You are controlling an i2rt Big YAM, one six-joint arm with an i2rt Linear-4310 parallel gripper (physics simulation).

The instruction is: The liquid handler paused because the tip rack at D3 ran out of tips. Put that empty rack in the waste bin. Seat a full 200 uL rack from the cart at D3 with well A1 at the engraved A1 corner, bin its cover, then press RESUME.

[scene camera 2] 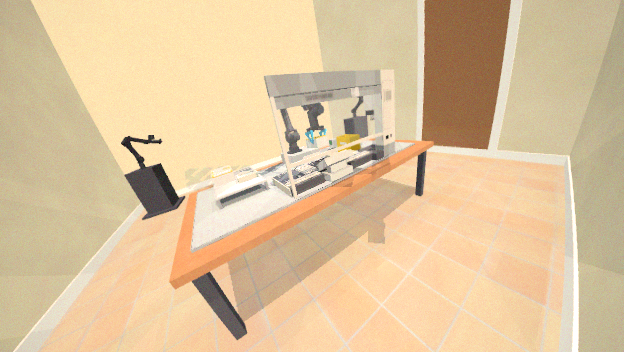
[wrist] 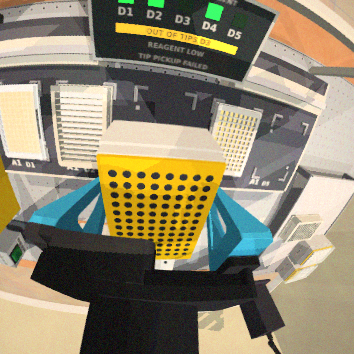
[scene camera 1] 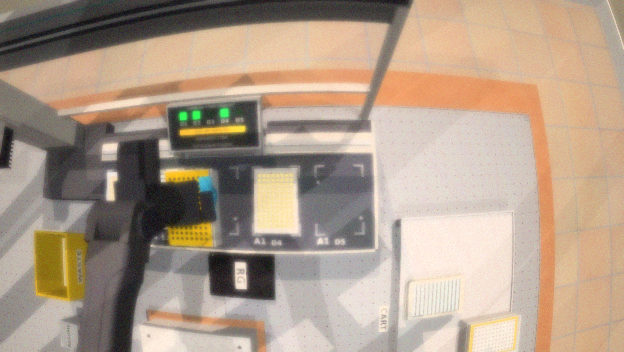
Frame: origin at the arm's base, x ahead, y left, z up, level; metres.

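Where they show: gripper, between the fingertips: (scene camera 2: 318, 142) (wrist: 158, 178) (scene camera 1: 193, 196).
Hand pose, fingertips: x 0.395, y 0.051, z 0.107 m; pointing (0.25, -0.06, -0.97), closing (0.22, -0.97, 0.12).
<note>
Things, the pixels of their top centre, and the offset from my fingertips. "pt": a spot on its surface instead.
- empty yellow-topped tip rack, centre of its top: (wrist: 157, 227) (scene camera 1: 185, 206) (scene camera 2: 315, 136) dx -0.021, dy -0.003, dz +0.040 m
- slot D3, a spot on its surface: (wrist: 165, 109) pt dx +0.044, dy -0.003, dz -0.144 m
- yellow waste bin, centre of its top: (scene camera 1: 50, 265) (scene camera 2: 347, 135) dx -0.222, dy +0.389, dz -0.055 m
- cart, centre of its top: (scene camera 1: 460, 315) (wrist: 304, 235) (scene camera 2: 236, 179) dx -0.182, dy -0.551, dz -0.124 m
- striped white box, centre of its top: (scene camera 1: 437, 297) (wrist: 304, 231) (scene camera 2: 246, 173) dx -0.138, dy -0.477, dz -0.099 m
- RESUME box, a spot on its surface: (wrist: 14, 250) pt dx -0.376, dy +0.311, dz -0.110 m
- screen, a spot on its surface: (wrist: 175, 45) (scene camera 1: 210, 136) pt dx +0.126, dy +0.013, dz -0.086 m
- black RG block, centre of its top: (scene camera 1: 240, 276) dx -0.143, dy -0.069, dz -0.176 m
- enclosure's post, centre of its top: (scene camera 1: 403, 3) dx +0.237, dy -0.286, dz +0.276 m
The empty yellow-topped tip rack (scene camera 1: 190, 236) (scene camera 2: 317, 143) (wrist: 161, 200) is between the cyan fingers of my gripper (scene camera 2: 316, 135) (wrist: 158, 178), which is shut on its sides. It hangs level above the deck. In the wrist view, corner brackets of slot D3 (wrist: 165, 109) show behind it. The yellow waste bin (scene camera 1: 51, 265) (scene camera 2: 348, 142) (wrist: 7, 197) stands left of the deck. The cart (scene camera 1: 457, 245) (wrist: 325, 194) at the right bears a striped white box (scene camera 1: 435, 297) (wrist: 301, 227) and yellow-rimmed racks (scene camera 1: 492, 335) (wrist: 312, 250). The RESUME box (wrist: 14, 250) shows a green button.
The screen (scene camera 1: 215, 139) (wrist: 175, 45) behind the deck reads "OUT OF TIPS D3". A rack (scene camera 1: 276, 205) (wrist: 235, 137) stands in D4, right of the held rack. A black RG block (scene camera 1: 224, 277) lies in front. The enclosure's post (scene camera 1: 385, 65) rises at the deck's back right.
</note>
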